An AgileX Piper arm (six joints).
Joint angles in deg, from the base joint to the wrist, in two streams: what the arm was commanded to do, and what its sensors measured. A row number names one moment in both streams.
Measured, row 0:
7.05 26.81 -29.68 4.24 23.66 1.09
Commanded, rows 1 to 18:
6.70 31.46 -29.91 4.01 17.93 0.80
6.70 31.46 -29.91 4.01 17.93 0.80
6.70 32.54 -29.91 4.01 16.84 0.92
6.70 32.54 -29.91 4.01 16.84 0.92
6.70 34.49 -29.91 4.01 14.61 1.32
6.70 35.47 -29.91 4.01 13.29 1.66
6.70 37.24 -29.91 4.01 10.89 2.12
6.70 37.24 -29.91 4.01 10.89 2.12
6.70 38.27 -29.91 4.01 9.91 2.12
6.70 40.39 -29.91 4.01 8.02 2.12
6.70 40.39 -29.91 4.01 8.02 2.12
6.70 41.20 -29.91 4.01 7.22 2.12
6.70 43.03 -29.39 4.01 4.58 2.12
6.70 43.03 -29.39 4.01 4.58 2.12
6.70 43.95 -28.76 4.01 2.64 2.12
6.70 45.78 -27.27 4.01 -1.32 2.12
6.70 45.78 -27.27 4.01 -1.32 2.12
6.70 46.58 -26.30 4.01 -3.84 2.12
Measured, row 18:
7.05 44.69 -28.25 4.24 2.29 2.06
